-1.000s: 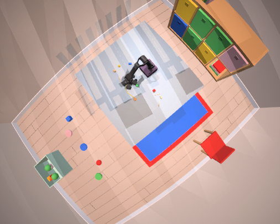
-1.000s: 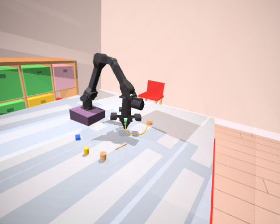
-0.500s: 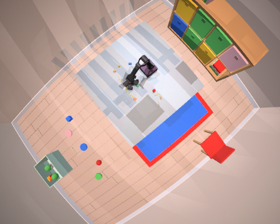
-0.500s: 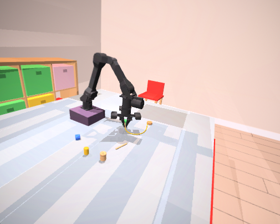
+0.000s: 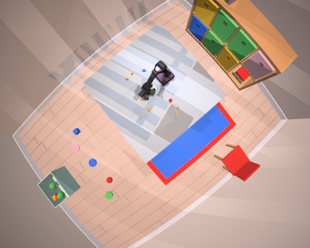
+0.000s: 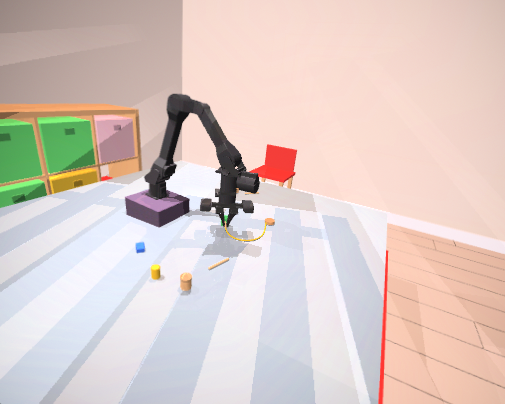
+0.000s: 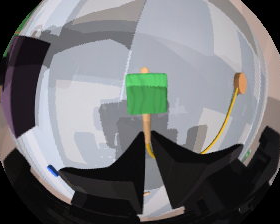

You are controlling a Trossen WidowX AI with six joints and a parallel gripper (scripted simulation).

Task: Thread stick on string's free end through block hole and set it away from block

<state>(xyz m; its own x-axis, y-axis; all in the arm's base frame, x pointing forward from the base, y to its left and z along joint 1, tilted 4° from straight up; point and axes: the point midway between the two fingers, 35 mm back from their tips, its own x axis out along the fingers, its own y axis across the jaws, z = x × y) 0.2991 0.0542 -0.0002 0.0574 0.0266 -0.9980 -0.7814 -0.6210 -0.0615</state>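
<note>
Right now my gripper tip is 4 cm to the right of the green block and 3 cm past it. Round my gripper tip: round wooden button: 16 cm to the left, 10 cm ahead, 1 cm below; then blue cube: 27 cm to the right, 12 cm behind, 1 cm below; then red cube: 22 cm to the left, 16 cm behind.
</note>
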